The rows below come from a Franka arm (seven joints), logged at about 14 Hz.
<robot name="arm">
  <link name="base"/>
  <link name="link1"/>
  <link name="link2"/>
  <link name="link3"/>
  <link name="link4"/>
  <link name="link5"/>
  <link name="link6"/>
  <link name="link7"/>
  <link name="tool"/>
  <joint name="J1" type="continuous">
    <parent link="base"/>
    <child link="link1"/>
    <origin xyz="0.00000 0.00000 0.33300"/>
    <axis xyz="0 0 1"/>
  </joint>
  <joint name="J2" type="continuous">
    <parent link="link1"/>
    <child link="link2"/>
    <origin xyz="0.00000 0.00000 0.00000"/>
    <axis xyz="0 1 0"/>
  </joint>
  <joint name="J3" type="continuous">
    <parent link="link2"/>
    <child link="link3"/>
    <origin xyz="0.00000 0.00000 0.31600"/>
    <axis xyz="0 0 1"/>
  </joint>
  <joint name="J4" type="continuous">
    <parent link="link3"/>
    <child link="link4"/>
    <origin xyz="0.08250 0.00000 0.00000"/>
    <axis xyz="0 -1 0"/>
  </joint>
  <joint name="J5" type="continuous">
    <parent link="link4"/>
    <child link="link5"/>
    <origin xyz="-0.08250 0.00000 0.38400"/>
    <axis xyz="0 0 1"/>
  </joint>
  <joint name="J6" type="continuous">
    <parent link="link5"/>
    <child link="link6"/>
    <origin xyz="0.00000 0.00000 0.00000"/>
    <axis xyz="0 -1 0"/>
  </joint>
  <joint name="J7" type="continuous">
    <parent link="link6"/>
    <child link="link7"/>
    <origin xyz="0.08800 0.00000 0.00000"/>
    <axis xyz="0 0 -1"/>
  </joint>
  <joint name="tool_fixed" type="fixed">
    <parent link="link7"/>
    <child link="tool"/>
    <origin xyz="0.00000 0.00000 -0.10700" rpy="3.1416 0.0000 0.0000"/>
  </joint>
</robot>
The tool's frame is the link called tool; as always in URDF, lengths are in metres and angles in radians. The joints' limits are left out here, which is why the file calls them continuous.
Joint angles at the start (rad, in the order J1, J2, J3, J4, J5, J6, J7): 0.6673, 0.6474, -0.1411, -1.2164, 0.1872, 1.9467, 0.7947
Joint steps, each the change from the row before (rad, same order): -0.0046, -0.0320, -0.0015, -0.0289, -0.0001, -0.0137, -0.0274; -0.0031, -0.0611, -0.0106, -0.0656, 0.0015, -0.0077, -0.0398; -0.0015, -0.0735, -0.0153, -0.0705, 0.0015, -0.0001, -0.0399; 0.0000, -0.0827, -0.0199, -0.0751, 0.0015, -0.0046, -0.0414; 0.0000, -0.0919, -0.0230, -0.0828, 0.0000, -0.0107, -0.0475; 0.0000, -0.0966, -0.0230, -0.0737, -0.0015, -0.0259, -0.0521; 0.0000, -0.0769, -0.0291, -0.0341, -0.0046, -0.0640, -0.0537; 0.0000, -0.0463, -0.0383, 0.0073, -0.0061, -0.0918, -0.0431; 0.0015, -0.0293, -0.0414, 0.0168, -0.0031, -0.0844, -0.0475; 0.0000, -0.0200, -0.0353, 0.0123, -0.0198, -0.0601, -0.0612; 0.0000, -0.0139, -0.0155, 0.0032, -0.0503, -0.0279, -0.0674
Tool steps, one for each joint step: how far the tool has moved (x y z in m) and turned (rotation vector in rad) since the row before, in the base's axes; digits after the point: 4 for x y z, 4 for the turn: -0.0035, -0.0086, 0.0083, -0.0033, 0.0074, 0.0203; -0.0066, -0.0170, 0.0122, -0.0036, 0.0071, 0.0226; -0.0077, -0.0199, 0.0185, 0.0048, -0.0058, 0.0188; -0.0100, -0.0233, 0.0209, 0.0069, -0.0052, 0.0175; -0.0131, -0.0273, 0.0206, 0.0074, -0.0006, 0.0211; -0.0162, -0.0282, 0.0238, 0.0111, 0.0021, 0.0289; -0.0138, -0.0283, 0.0248, 0.0024, 0.0165, 0.0330; -0.0080, -0.0285, 0.0228, -0.0073, 0.0309, 0.0195; -0.0052, -0.0267, 0.0176, -0.0046, 0.0308, 0.0209; -0.0029, -0.0245, 0.0117, -0.0155, 0.0148, 0.0361; -0.0019, -0.0161, 0.0060, -0.0400, -0.0077, 0.0580
